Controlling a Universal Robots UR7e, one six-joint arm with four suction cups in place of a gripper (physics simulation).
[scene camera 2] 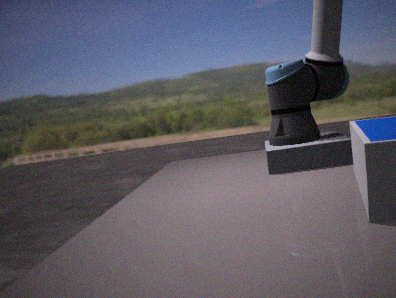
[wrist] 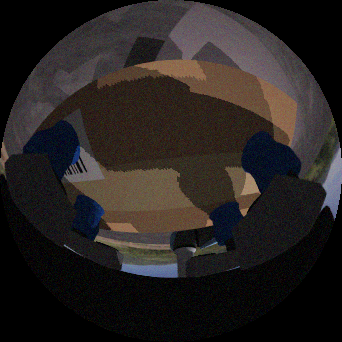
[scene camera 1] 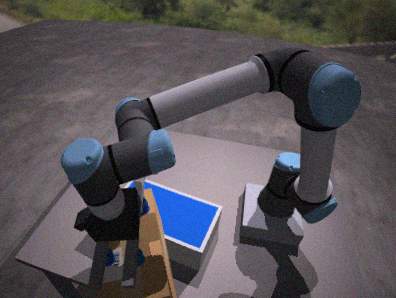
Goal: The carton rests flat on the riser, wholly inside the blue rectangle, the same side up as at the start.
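Seen in the pictures: hand at its tool point: point(wrist: 159, 181); arm's base at its link origin: point(scene camera 2: 294, 140) point(scene camera 1: 276, 203).
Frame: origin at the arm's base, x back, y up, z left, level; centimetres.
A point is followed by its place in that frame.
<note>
The brown carton point(scene camera 1: 152, 229) {x -43.5, y 22.0, z 30.1 cm} point(wrist: 178, 127) {x -54.0, y 20.4, z 30.6 cm} hangs in the air under my suction gripper point(scene camera 1: 127, 235) {x -49.7, y 20.3, z 31.0 cm} point(wrist: 162, 181) {x -49.7, y 20.3, z 31.0 cm}, close to scene camera 1. The blue cups sit pressed on its top face, which carries a barcode label point(scene camera 1: 117, 256) {x -50.7, y 20.7, z 37.5 cm} point(wrist: 81, 165) {x -51.0, y 20.6, z 36.8 cm}. The gripper is shut on the carton. The grey riser point(scene camera 1: 184, 256) {x -35.2, y -0.6, z 24.3 cm} point(scene camera 2: 380, 182) {x -57.1, y -0.2, z -3.5 cm} stands on the table with the blue rectangle point(scene camera 1: 185, 214) {x -35.7, y 5.8, z 12.1 cm} point(scene camera 2: 379, 128) {x -43.3, y 5.8, z 4.5 cm} on top, edged in white. In scene camera 1 the carton covers the rectangle's left edge. The carton does not show in scene camera 2, and the part of the rectangle seen there is bare.
The grey table point(scene camera 1: 207, 160) {x -26.5, y -6.3, z -31.7 cm} point(scene camera 2: 223, 224) {x -44.6, y -6.3, z -26.4 cm} carries the arm's base pedestal point(scene camera 1: 256, 224) {x -9.8, y 0.2, z 10.9 cm} point(scene camera 2: 307, 156) {x -12.8, y -2.8, z -0.7 cm} to the right of the riser. The arm's long link point(scene camera 1: 207, 93) {x -32.6, y 51.7, z 15.9 cm} reaches over the table's back. Dark ground surrounds the table.
</note>
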